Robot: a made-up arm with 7 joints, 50 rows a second.
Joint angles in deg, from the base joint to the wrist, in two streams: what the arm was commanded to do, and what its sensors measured. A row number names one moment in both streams.
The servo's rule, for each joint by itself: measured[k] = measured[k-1] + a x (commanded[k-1-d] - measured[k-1]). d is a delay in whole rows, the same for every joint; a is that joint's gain. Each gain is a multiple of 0.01, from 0.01 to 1. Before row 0 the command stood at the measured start. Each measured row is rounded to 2 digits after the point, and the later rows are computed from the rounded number. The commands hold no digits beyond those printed.
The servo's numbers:
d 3
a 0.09 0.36 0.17 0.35 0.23 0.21 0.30
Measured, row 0:
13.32, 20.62, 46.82, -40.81, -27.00, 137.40, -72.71
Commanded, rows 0 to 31:
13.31, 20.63, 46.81, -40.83, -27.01, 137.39, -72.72
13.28, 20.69, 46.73, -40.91, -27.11, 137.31, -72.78
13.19, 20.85, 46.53, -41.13, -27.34, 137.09, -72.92
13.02, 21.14, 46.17, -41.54, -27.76, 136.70, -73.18
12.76, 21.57, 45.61, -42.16, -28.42, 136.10, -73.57
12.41, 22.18, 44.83, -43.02, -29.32, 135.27, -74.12
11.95, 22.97, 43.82, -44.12, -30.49, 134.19, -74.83
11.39, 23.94, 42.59, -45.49, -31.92, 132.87, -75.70
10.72, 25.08, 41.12, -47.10, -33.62, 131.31, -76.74
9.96, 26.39, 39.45, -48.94, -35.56, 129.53, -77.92
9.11, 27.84, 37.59, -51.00, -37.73, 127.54, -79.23
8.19, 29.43, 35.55, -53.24, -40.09, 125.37, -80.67
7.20, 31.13, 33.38, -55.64, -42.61, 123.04, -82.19
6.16, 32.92, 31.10, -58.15, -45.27, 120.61, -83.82
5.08, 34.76, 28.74, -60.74, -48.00, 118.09, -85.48
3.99, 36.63, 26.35, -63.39, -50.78, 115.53, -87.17
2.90, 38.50, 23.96, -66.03, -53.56, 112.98, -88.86
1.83, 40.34, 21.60, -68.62, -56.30, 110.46, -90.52
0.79, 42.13, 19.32, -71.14, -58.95, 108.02, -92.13
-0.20, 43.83, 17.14, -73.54, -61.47, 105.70, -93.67
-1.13, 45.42, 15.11, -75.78, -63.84, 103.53, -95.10
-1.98, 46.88, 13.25, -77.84, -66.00, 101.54, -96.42
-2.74, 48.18, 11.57, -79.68, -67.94, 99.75, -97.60
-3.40, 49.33, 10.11, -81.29, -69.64, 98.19, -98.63
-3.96, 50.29, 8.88, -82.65, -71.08, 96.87, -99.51
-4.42, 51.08, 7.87, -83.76, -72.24, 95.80, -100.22
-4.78, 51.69, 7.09, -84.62, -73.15, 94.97, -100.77
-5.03, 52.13, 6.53, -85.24, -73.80, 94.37, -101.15
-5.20, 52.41, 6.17, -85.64, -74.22, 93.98, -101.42
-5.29, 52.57, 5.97, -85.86, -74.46, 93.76, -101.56
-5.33, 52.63, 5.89, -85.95, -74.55, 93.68, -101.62
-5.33, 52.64, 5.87, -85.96, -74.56, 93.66, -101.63
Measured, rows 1 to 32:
13.32, 20.62, 46.82, -40.81, -27.00, 137.40, -72.71
13.32, 20.62, 46.82, -40.81, -27.00, 137.40, -72.71
13.32, 20.62, 46.82, -40.81, -27.00, 137.40, -72.71
13.32, 20.62, 46.82, -40.82, -27.00, 137.40, -72.71
13.32, 20.65, 46.80, -40.85, -27.03, 137.38, -72.73
13.31, 20.72, 46.75, -40.95, -27.10, 137.32, -72.79
13.28, 20.87, 46.65, -41.16, -27.25, 137.19, -72.91
13.23, 21.12, 46.47, -41.51, -27.52, 136.96, -73.11
13.16, 21.50, 46.19, -42.04, -27.93, 136.61, -73.41
13.05, 22.03, 45.79, -42.77, -28.52, 136.10, -73.84
12.90, 22.72, 45.25, -43.72, -29.30, 135.42, -74.40
12.70, 23.57, 44.55, -44.90, -30.29, 134.56, -75.10
12.45, 24.59, 43.68, -46.31, -31.50, 133.50, -75.95
12.15, 25.76, 42.64, -47.95, -32.93, 132.25, -76.93
11.79, 27.08, 41.43, -49.80, -34.58, 130.81, -78.05
11.38, 28.54, 40.06, -51.84, -36.43, 129.18, -79.29
10.91, 30.12, 38.54, -54.05, -38.46, 127.38, -80.65
10.39, 31.79, 36.87, -56.39, -40.65, 125.43, -82.10
9.81, 33.53, 35.08, -58.84, -42.98, 123.35, -83.62
9.19, 35.32, 33.19, -61.36, -45.41, 121.17, -85.19
8.53, 37.13, 31.22, -63.90, -47.91, 118.92, -86.79
7.83, 38.93, 29.20, -66.43, -50.45, 116.63, -88.39
7.11, 40.69, 27.15, -68.92, -52.98, 114.33, -89.97
6.37, 42.39, 25.10, -71.32, -55.48, 112.06, -91.51
5.62, 44.01, 23.09, -73.60, -57.90, 109.85, -92.98
4.87, 45.51, 21.13, -75.73, -60.21, 107.73, -94.37
4.13, 46.89, 19.26, -77.68, -62.38, 105.73, -95.65
3.40, 48.11, 17.50, -79.42, -64.38, 103.87, -96.81
2.70, 49.18, 15.86, -80.94, -66.19, 102.18, -97.83
2.03, 50.08, 14.37, -82.23, -67.79, 100.67, -98.71
1.39, 50.82, 13.04, -83.28, -69.17, 99.35, -99.44
0.80, 51.39, 11.87, -84.11, -70.33, 98.22, -100.03

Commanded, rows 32 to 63:
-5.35, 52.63, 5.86, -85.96, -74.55, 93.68, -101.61
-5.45, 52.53, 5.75, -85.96, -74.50, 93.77, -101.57
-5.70, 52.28, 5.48, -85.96, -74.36, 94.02, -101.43
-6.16, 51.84, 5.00, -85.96, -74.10, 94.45, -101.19
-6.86, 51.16, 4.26, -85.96, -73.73, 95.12, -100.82
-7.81, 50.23, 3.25, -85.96, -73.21, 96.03, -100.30
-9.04, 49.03, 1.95, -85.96, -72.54, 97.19, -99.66
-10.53, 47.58, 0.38, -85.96, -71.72, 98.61, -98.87
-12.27, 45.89, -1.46, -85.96, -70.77, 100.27, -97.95
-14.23, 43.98, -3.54, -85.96, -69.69, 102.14, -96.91
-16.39, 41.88, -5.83, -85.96, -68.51, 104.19, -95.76
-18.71, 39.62, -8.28, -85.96, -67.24, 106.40, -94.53
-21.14, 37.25, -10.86, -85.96, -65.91, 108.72, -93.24
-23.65, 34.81, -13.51, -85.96, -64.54, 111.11, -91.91
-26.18, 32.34, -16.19, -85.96, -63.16, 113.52, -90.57
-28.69, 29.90, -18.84, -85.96, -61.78, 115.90, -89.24
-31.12, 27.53, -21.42, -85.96, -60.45, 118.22, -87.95
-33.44, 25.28, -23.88, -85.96, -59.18, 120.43, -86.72
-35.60, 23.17, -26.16, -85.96, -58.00, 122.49, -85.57
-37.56, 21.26, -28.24, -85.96, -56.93, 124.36, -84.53
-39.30, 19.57, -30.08, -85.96, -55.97, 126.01, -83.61
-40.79, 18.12, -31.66, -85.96, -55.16, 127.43, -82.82
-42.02, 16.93, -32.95, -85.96, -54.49, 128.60, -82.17
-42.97, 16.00, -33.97, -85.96, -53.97, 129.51, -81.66
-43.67, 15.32, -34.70, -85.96, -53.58, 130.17, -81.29
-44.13, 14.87, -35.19, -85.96, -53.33, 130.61, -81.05
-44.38, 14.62, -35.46, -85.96, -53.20, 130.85, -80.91
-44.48, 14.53, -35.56, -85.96, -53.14, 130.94, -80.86
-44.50, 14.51, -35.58, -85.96, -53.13, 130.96, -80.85
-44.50, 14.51, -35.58, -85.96, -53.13, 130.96, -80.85
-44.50, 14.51, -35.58, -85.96, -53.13, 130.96, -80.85
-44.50, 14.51, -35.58, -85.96, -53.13, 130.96, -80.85
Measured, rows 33 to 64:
0.25, 51.81, 10.87, -84.72, -71.28, 97.28, -100.49
-0.25, 52.11, 10.02, -85.15, -72.03, 96.52, -100.83
-0.71, 52.30, 9.31, -85.43, -72.61, 95.92, -101.07
-1.13, 52.42, 8.72, -85.62, -73.06, 95.45, -101.23
-1.52, 52.46, 8.22, -85.74, -73.39, 95.10, -101.33
-1.90, 52.40, 7.75, -85.82, -73.61, 94.87, -101.36
-2.28, 52.20, 7.28, -85.87, -73.72, 94.78, -101.31
-2.69, 51.83, 6.77, -85.90, -73.72, 94.85, -101.16
-3.15, 51.25, 6.17, -85.92, -73.60, 95.10, -100.90
-3.68, 50.45, 5.45, -85.93, -73.36, 95.54, -100.53
-4.30, 49.42, 4.59, -85.94, -72.98, 96.18, -100.03
-5.02, 48.15, 3.56, -85.95, -72.47, 97.04, -99.41
-5.85, 46.65, 2.35, -85.95, -71.83, 98.11, -98.66
-6.80, 44.93, 0.96, -85.95, -71.07, 99.39, -97.79
-7.87, 43.02, -0.61, -85.95, -70.19, 100.86, -96.81
-9.06, 40.94, -2.35, -85.95, -69.21, 102.51, -95.74
-10.37, 38.73, -4.25, -85.95, -68.14, 104.32, -94.59
-11.79, 36.43, -6.28, -85.95, -66.99, 106.25, -93.38
-13.31, 34.08, -8.42, -85.95, -65.79, 108.28, -92.14
-14.91, 31.72, -10.63, -85.95, -64.56, 110.37, -90.88
-16.58, 29.40, -12.88, -85.95, -63.32, 112.48, -89.63
-18.29, 27.16, -15.14, -85.95, -62.10, 114.58, -88.41
-20.02, 25.04, -17.37, -85.95, -60.91, 116.63, -87.25
-21.76, 23.07, -19.53, -85.95, -59.77, 118.60, -86.16
-23.47, 21.29, -21.59, -85.95, -58.71, 120.45, -85.16
-25.14, 19.72, -23.52, -85.95, -57.74, 122.16, -84.26
-26.74, 18.38, -25.30, -85.95, -56.87, 123.70, -83.48
-28.26, 17.28, -26.90, -85.95, -56.11, 125.06, -82.82
-29.69, 16.41, -28.31, -85.95, -55.47, 126.23, -82.29
-31.01, 15.77, -29.53, -85.95, -54.95, 127.20, -81.88
-32.22, 15.32, -30.56, -85.95, -54.53, 127.99, -81.57
-33.33, 15.03, -31.41, -85.95, -54.21, 128.61, -81.35

